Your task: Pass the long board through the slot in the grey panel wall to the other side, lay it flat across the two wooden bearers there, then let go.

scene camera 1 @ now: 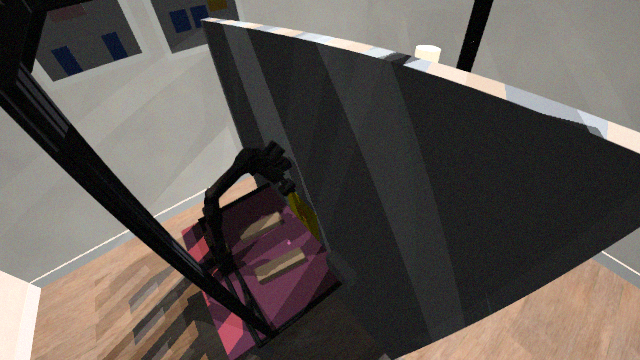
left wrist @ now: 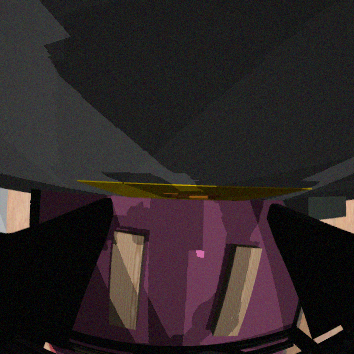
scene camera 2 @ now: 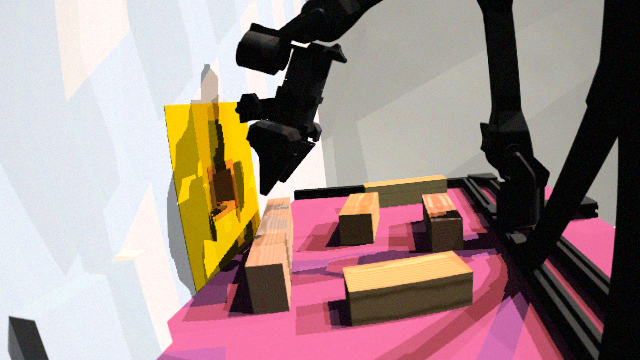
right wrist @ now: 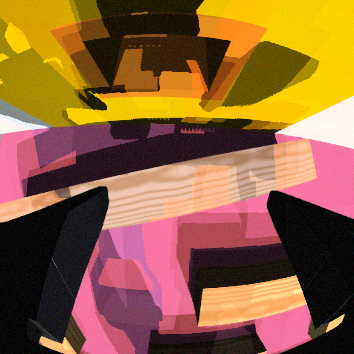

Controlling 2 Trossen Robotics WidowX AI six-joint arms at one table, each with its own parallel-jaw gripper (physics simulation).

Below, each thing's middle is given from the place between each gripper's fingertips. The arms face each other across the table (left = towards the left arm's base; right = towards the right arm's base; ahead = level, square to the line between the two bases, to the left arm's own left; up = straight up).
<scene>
The orange-framed slot (scene camera 2: 221, 176) lies 2 cm behind my left hand, 5 cm to the right of it and 20 cm below it.
I see my right gripper 20 mm past the orange-framed slot, 100 mm to the right of it and 10 mm below it.
</scene>
